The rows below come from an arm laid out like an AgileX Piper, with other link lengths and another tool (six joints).
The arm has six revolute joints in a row. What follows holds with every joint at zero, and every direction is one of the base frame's. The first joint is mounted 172.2 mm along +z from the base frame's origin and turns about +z. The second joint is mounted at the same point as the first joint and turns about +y. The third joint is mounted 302.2 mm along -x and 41.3 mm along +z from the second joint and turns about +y. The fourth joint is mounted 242.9 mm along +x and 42.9 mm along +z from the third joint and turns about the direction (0.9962, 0, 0.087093). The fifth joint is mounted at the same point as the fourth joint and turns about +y. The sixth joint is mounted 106.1 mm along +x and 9.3 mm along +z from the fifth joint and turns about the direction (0.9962, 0, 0.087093). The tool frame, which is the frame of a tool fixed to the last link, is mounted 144.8 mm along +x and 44 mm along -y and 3.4 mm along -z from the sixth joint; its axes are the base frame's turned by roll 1.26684, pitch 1.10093 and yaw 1.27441 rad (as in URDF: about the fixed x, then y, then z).
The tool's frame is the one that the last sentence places.
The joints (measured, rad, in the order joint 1, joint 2, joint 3, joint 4, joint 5, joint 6), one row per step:
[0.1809, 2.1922, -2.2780, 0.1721, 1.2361, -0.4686]
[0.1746, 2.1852, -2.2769, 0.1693, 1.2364, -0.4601]
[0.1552, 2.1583, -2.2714, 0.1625, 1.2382, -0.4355]
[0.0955, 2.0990, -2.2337, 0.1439, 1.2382, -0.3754]
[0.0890, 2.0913, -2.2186, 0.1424, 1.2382, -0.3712]
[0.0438, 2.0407, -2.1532, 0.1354, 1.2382, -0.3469]
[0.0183, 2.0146, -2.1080, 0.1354, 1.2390, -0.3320]
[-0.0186, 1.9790, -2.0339, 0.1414, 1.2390, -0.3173]
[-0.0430, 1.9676, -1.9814, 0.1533, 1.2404, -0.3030]
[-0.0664, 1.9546, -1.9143, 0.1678, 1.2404, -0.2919]
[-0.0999, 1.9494, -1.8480, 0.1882, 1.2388, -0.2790]
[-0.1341, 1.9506, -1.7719, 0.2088, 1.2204, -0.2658]
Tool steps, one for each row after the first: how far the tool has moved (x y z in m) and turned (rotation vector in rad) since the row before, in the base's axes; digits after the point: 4 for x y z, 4 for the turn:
[-0.0003, -0.0044, 0.0034, 0.0021, -0.0039, -0.0140]
[-0.0022, -0.0133, 0.0126, 0.0080, -0.0147, -0.0414]
[-0.0090, -0.0395, 0.0182, 0.0143, -0.0112, -0.1144]
[-0.0028, -0.0042, -0.0014, 0.0000, 0.0080, -0.0104]
[-0.0145, -0.0273, 0.0032, 0.0044, 0.0183, -0.0673]
[-0.0103, -0.0139, -0.0029, 0.0067, 0.0220, -0.0382]
[-0.0166, -0.0177, -0.0084, 0.0129, 0.0404, -0.0487]
[-0.0118, -0.0090, -0.0132, 0.0194, 0.0439, -0.0355]
[-0.0151, -0.0072, -0.0167, 0.0218, 0.0547, -0.0324]
[-0.0157, -0.0098, -0.0194, 0.0298, 0.0594, -0.0454]
[-0.0153, -0.0094, -0.0234, 0.0312, 0.0585, -0.0513]

